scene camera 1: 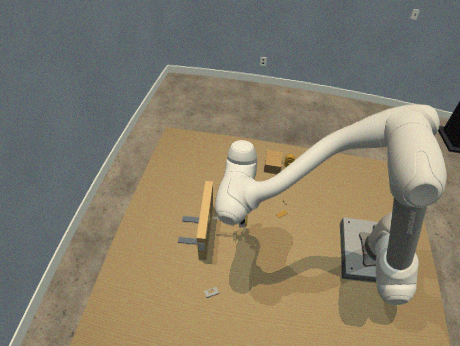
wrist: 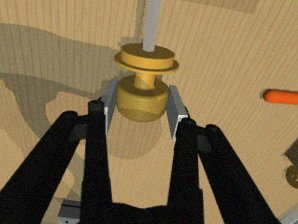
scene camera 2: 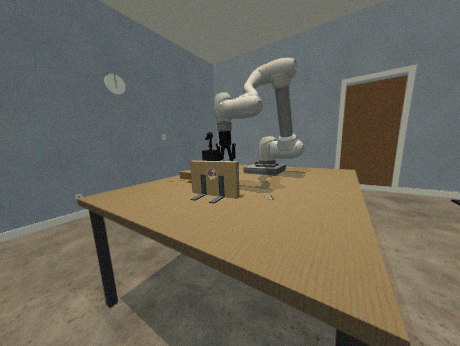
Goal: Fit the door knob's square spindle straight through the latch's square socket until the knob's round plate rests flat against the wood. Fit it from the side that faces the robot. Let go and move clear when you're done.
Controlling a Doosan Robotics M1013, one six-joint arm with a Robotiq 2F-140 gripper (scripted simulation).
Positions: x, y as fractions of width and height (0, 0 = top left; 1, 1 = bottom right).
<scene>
An upright wood block (scene camera 1: 0.44, 0.67): 1.26 m from the lens.
</scene>
